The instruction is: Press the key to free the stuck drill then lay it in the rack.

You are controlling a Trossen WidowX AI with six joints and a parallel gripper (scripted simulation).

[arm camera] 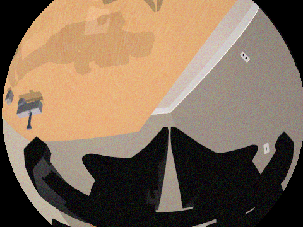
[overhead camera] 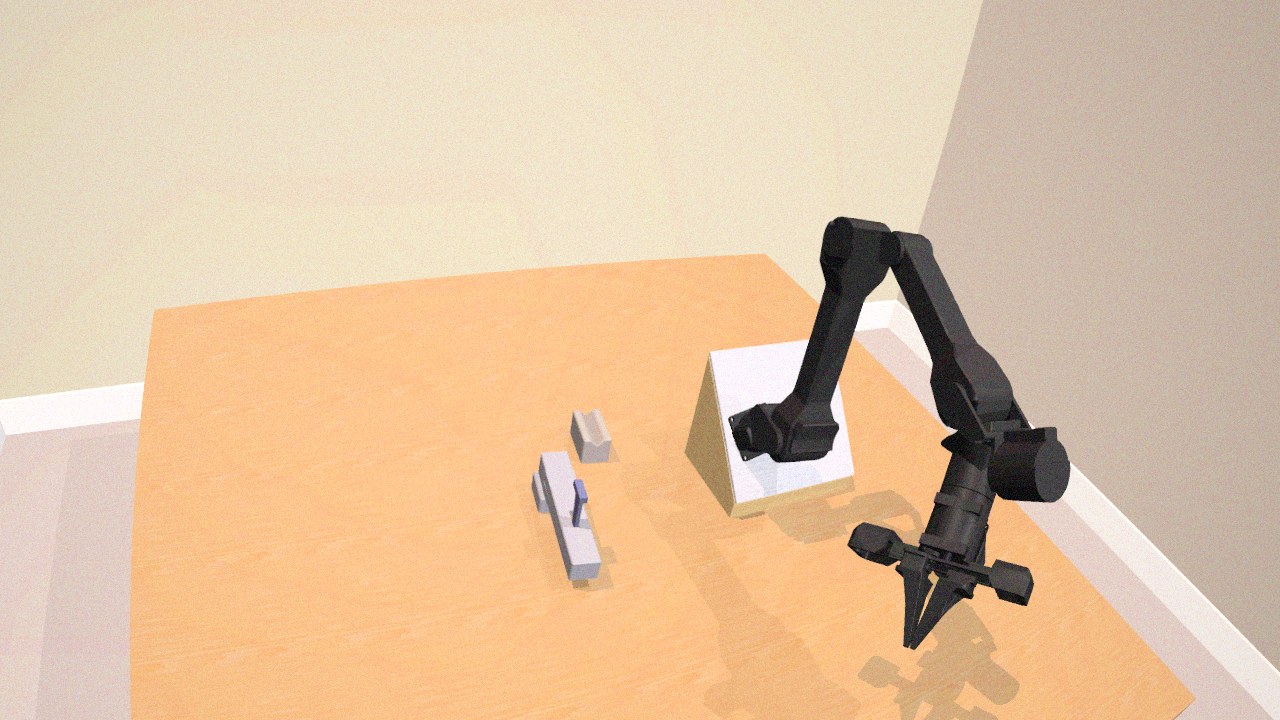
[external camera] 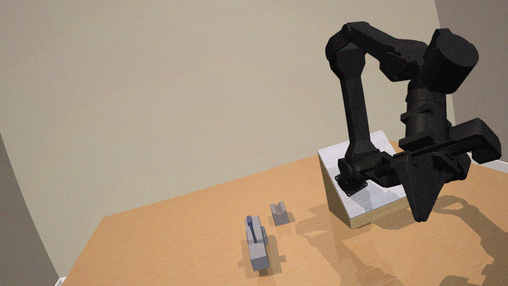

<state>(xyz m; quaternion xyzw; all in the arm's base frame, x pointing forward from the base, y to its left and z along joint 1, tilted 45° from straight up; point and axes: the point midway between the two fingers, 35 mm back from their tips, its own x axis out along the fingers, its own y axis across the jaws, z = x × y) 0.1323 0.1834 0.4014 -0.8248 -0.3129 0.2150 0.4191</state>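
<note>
Now: gripper tip 40 cm to the left of the blue key, 13 cm above it and 11 cm short of it. The rest, counted from my gripper tip: drill: 46 cm to the right, 17 cm below, 10 cm ahead; grey holder block: 44 cm to the right, 18 cm below, 10 cm ahead; grey rack: 58 cm to the right, 19 cm below, 2 cm behind.
</note>
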